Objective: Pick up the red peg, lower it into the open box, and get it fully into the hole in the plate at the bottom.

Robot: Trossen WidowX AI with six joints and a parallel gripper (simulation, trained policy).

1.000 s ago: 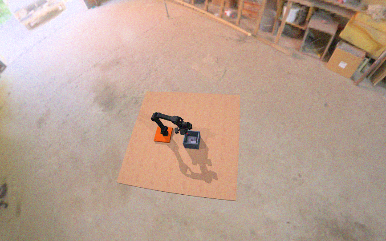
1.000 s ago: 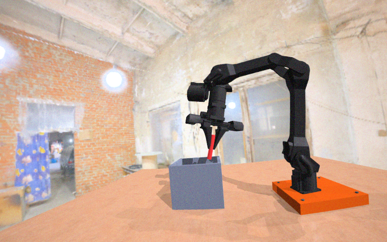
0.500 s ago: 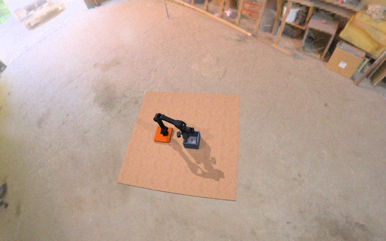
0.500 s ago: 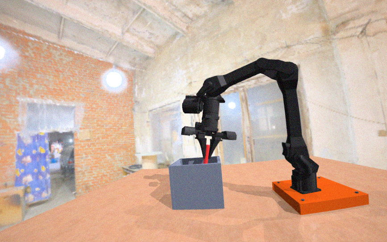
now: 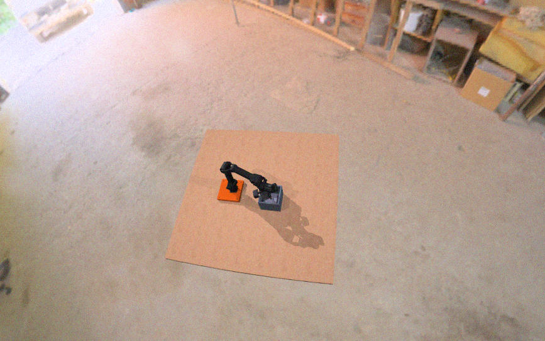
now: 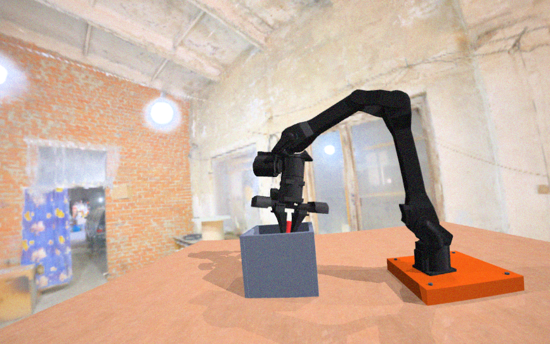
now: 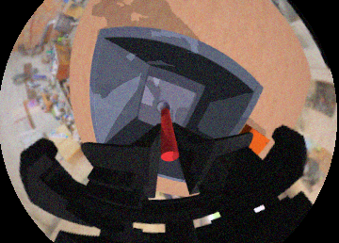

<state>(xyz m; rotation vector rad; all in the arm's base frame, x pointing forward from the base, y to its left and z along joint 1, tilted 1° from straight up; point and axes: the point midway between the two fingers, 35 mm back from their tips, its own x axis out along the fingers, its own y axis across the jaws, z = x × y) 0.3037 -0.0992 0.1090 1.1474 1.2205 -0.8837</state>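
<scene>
Right now my gripper tip is 10 mm below the red peg. The rest, counted from my gripper tip: grey plate: 60 mm below, 10 mm to the right, 10 mm ahead.
</scene>
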